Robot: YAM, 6 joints.
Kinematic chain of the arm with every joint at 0, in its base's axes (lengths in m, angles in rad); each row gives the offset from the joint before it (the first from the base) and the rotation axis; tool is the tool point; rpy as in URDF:
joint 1: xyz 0 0 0.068 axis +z
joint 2: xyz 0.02 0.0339 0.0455 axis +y
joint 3: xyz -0.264 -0.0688 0 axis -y
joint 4: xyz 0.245 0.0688 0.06 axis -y
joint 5: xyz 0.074 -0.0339 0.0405 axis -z
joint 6: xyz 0.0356 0 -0.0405 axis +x
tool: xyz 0 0 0 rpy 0 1.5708 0
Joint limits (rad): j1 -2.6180..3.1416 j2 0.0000..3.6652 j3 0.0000..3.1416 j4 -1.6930..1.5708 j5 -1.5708..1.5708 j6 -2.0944..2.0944
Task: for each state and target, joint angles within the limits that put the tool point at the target. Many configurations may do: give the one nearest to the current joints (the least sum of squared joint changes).
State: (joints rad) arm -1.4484 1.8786 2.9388 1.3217 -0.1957 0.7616
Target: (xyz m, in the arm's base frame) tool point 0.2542 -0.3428 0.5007
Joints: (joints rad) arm -0.9539 2.4612 2.6951 1.5503 -0.2571 0.7616
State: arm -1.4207 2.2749 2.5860 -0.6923 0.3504 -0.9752
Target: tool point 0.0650 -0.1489 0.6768
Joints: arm -1.0947 1.6400 2.8604 -0.7474 0.2987 -0.9752
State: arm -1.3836 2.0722 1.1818 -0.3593 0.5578 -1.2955
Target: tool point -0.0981 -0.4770 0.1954
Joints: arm -1.7354 2.1514 1.6223 -0.1676 0.5498 -1.2955
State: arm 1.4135 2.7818 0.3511 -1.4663 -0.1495 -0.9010
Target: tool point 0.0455 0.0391 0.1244
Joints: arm 0.8475 2.0930 0.3252 -1.6930 0.2333 -0.9010
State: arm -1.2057 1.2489 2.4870 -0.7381 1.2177 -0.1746
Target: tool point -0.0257 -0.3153 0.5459
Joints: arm -1.5470 1.7098 2.2892 -0.7343 1.2000 -0.1746
